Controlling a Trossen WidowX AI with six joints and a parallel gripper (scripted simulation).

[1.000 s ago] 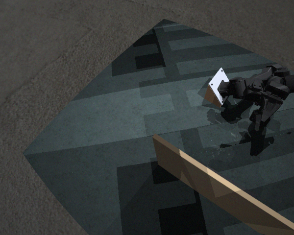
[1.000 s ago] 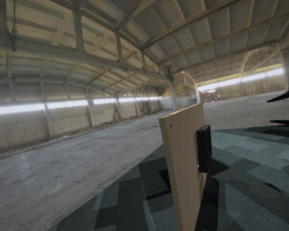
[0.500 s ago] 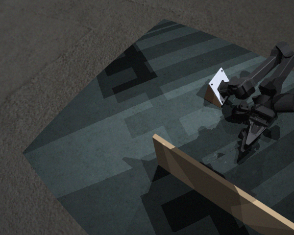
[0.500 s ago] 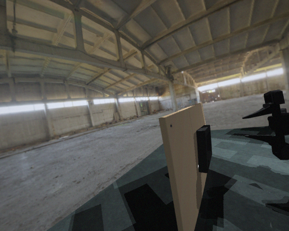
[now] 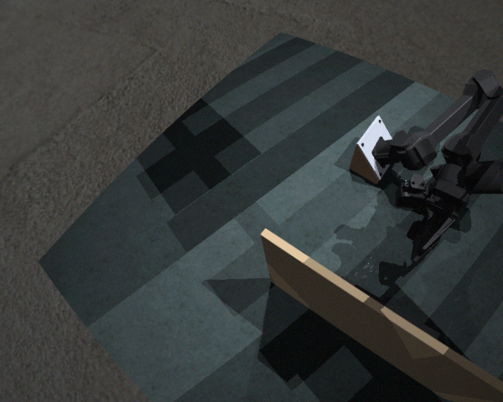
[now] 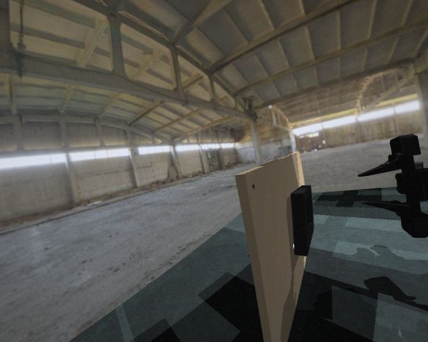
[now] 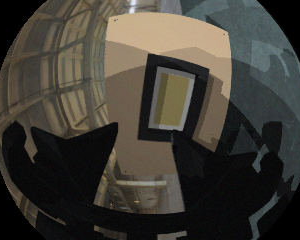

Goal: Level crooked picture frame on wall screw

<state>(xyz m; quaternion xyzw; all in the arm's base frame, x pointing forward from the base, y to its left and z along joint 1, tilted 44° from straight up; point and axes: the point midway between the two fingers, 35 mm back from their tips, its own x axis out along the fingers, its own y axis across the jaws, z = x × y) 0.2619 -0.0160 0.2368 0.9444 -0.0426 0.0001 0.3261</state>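
The picture frame lies 13 cm ahead of my gripper tip and 5 cm below it. The rest, counted from my gripper tip: tan wall board 14 cm ahead, 6 cm below, 1 cm to the left.
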